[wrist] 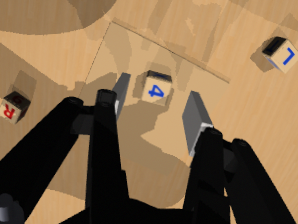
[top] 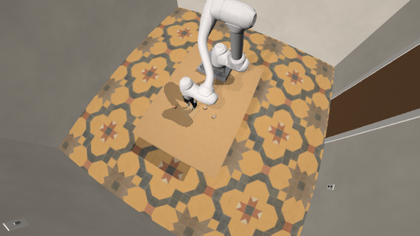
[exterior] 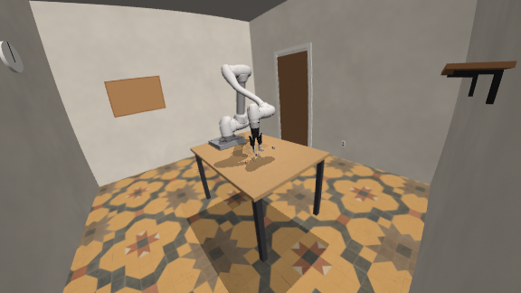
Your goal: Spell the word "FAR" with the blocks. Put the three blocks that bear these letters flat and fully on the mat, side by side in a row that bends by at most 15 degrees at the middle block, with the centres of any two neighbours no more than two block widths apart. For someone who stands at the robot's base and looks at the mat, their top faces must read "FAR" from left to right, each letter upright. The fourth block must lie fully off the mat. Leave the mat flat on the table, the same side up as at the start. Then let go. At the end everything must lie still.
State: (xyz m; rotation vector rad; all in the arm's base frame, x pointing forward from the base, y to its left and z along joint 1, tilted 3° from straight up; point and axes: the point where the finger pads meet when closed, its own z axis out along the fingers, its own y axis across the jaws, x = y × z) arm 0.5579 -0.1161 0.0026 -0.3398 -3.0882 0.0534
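Now: hand 3 cm short of the tan mat, 2 cm to the left of it and 7 cm above it. Also, from my hand: R block (3 cm ahead, 17 cm to the right, 6 cm below).
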